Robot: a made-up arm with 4 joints. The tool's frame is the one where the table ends. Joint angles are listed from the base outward.
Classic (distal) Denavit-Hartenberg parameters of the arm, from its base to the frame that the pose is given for. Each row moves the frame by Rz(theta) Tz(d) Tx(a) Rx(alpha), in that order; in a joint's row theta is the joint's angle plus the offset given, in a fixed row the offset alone. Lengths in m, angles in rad.
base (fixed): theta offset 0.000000  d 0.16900  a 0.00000  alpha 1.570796
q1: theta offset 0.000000  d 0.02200  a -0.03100  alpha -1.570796
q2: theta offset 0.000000  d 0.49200  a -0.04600  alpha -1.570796
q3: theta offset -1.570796  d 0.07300  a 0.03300  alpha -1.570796
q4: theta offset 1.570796  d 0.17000  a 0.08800  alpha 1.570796
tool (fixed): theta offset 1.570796  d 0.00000  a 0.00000  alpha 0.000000
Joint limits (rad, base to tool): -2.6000..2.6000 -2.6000..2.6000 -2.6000..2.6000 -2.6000..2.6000
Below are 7 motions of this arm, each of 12 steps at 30 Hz.
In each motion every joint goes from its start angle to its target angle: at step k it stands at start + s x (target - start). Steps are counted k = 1, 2, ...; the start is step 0. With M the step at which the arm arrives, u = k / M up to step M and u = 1 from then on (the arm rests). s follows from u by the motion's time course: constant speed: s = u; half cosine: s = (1 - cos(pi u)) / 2; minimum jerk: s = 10 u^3 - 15 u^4 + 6 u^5.
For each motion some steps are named. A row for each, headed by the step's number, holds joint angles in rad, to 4 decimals.
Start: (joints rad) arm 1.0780 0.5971 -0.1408 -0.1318
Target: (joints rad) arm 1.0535 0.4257 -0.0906 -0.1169
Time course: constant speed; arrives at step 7
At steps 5, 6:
5: 1.0605 0.4747 -0.1049 -0.1212
6: 1.0570 0.4502 -0.0978 -0.1190

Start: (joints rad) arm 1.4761 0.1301 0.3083 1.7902
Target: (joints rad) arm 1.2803 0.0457 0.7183 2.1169
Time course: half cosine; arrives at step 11
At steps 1, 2, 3, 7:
1: 1.4721 0.1284 0.3166 1.7968
2: 1.4606 0.1234 0.3408 1.8161
3: 1.4423 0.1155 0.3791 1.8466
7: 1.3375 0.0704 0.5985 2.0214

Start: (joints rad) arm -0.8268 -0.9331 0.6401 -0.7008
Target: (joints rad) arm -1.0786 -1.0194 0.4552 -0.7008
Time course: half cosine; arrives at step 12
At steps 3, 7, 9, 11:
3: -0.8637 -0.9457 0.6130 -0.7008
7: -0.9853 -0.9874 0.5237 -0.7008
9: -1.0417 -1.0068 0.4823 -0.7008
11: -1.0743 -1.0179 0.4584 -0.7008

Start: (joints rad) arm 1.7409 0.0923 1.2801 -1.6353
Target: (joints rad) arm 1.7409 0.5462 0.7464 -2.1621
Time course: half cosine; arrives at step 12
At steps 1, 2, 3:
1: 1.7409 0.1000 1.2710 -1.6443
2: 1.7409 0.1227 1.2443 -1.6706
3: 1.7409 0.1588 1.2019 -1.7124

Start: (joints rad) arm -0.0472 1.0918 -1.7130 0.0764
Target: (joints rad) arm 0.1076 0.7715 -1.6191 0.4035
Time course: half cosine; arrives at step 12
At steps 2, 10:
2: -0.0368 1.0703 -1.7067 0.0983
10: 0.0972 0.7930 -1.6254 0.3816

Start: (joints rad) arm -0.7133 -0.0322 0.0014 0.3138
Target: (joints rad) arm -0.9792 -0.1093 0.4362 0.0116
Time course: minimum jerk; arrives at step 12
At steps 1, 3, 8, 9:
1: -0.7147 -0.0326 0.0036 0.3123
3: -0.7408 -0.0402 0.0464 0.2825
8: -0.9234 -0.0931 0.3449 0.0750
9: -0.9517 -0.1013 0.3912 0.0429

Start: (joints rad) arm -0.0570 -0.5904 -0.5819 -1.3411
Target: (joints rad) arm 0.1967 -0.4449 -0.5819 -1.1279
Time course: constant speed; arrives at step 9
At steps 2, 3, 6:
2: -0.0006 -0.5581 -0.5819 -1.2937
3: 0.0276 -0.5419 -0.5819 -1.2700
6: 0.1121 -0.4934 -0.5819 -1.1990

